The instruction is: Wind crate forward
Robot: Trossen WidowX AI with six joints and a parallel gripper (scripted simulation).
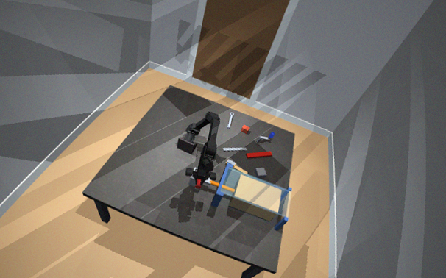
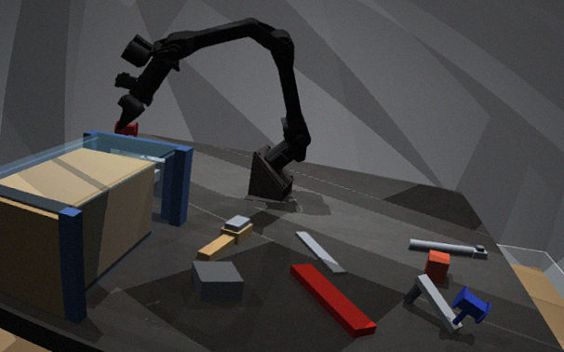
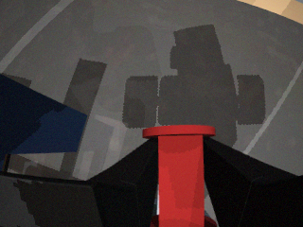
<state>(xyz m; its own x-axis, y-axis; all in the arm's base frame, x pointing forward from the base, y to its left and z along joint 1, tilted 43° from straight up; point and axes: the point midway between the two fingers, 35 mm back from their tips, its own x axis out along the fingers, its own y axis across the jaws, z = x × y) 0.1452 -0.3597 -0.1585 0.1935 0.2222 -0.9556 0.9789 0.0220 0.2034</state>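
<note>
My gripper tip is now 2 cm to the right of the red spool-shaped grip and 1 cm above it. Also, from my gripper tip: grey winch (3 cm behind, 11 cm to the left, 12 cm below); clear-panelled cubby (39 cm ahead, 7 cm to the left, 3 cm below); wooden-handled tool (24 cm ahead, 33 cm to the left, 13 cm below).
</note>
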